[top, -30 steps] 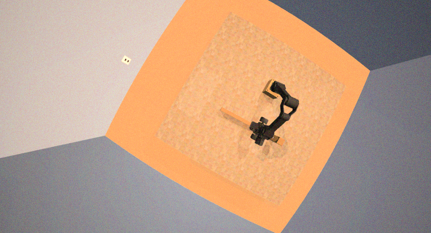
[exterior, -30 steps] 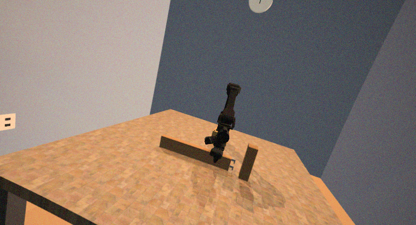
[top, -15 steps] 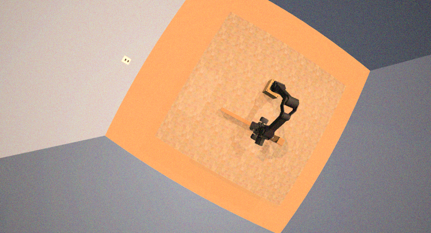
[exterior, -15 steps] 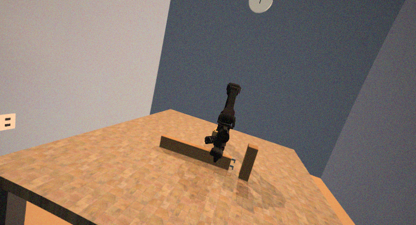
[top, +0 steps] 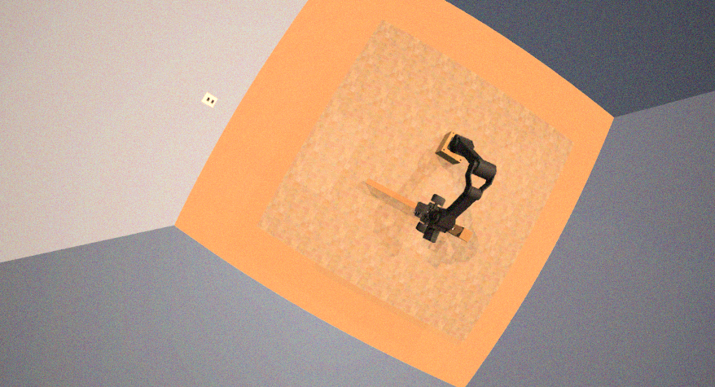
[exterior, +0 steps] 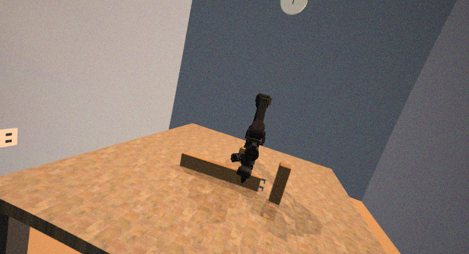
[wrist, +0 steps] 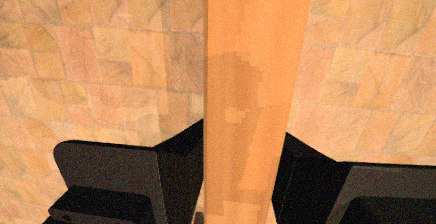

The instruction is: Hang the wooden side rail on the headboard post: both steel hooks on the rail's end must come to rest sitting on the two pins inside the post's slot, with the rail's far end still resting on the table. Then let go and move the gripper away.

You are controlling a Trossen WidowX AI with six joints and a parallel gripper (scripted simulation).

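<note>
The headboard post is 1 cm ahead of my gripper tip, 16 cm to the left of it and 6 cm above it.
</note>
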